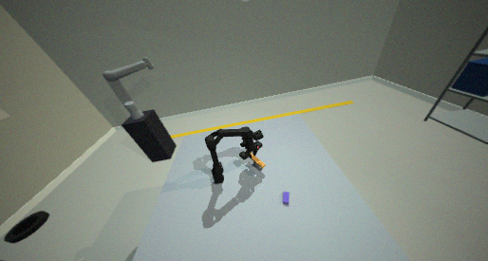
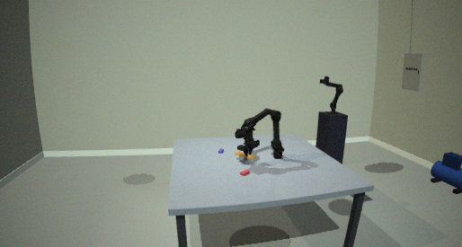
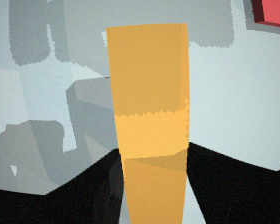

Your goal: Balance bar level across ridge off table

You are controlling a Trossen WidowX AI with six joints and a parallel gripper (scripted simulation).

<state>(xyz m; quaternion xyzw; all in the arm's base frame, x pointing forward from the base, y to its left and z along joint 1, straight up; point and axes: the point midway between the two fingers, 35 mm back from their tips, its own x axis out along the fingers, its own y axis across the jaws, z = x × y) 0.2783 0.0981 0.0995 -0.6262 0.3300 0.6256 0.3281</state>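
My gripper tip is 20 mm short of the orange bar and 20 mm to the left of it. Also, from my gripper tip: small purple block 160 mm ahead, 320 mm to the right, 60 mm below; then small red block 60 mm ahead, 160 mm to the left, 60 mm below.
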